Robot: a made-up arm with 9 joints. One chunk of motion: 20 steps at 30 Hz.
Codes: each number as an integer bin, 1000 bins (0 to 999) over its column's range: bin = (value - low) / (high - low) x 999, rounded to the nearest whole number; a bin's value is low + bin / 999 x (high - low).
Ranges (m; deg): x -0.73..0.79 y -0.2..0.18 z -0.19..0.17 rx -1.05..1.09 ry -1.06..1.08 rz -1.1..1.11
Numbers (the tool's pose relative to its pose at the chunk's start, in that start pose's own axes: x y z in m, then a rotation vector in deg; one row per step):
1: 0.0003 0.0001 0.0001 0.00 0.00 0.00
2: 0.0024 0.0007 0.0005 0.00 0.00 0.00
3: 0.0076 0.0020 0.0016 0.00 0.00 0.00
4: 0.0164 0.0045 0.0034 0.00 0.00 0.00
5: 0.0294 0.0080 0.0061 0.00 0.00 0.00
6: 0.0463 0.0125 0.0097 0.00 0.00 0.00
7: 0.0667 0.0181 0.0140 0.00 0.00 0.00
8: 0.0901 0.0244 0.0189 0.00 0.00 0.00
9: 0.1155 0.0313 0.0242 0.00 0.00 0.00
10: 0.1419 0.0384 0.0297 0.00 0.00 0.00
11: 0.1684 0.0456 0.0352 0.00 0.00 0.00
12: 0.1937 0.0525 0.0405 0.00 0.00 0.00
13: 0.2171 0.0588 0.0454 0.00 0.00 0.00
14: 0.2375 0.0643 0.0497 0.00 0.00 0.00
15: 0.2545 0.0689 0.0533 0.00 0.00 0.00
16: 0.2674 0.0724 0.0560 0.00 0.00 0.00
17: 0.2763 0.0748 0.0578 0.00 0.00 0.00
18: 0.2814 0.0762 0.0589 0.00 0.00 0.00
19: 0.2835 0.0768 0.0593 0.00 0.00 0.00
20: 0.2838 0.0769 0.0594 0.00 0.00 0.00
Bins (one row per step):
1: 480 526 528 490 495 497
2: 481 528 529 490 495 497
3: 485 531 532 490 495 497
4: 491 538 537 490 495 497
5: 499 547 544 490 495 497
6: 510 559 554 490 495 497
7: 524 573 566 490 495 497
8: 539 590 580 490 495 497
9: 556 608 594 490 495 497
10: 573 627 610 490 495 497
11: 590 646 625 490 495 497
12: 607 664 640 490 495 497
13: 622 680 653 490 495 497
14: 636 695 665 490 495 497
15: 647 707 675 490 495 497
16: 656 716 683 490 495 497
17: 661 722 688 490 495 497
18: 665 726 691 490 495 497
19: 666 728 692 490 495 497
20: 666 728 692 490 495 497

